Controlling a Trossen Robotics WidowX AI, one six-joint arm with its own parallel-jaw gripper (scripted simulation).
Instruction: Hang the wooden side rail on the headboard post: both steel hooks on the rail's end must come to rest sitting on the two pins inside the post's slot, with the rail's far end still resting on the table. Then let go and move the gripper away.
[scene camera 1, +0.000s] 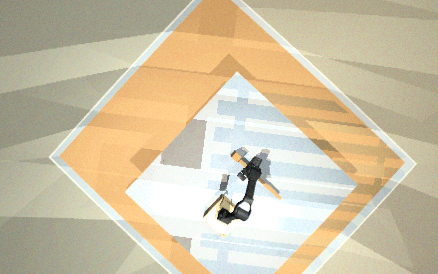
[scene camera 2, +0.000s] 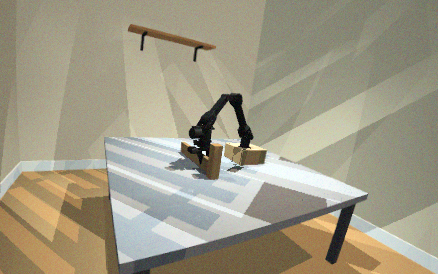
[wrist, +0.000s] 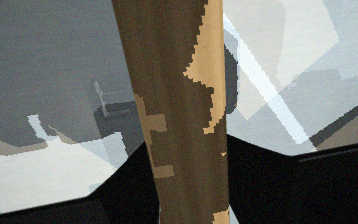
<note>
In view: my gripper (wrist: 179, 135) and a wooden side rail (wrist: 176, 65).
</note>
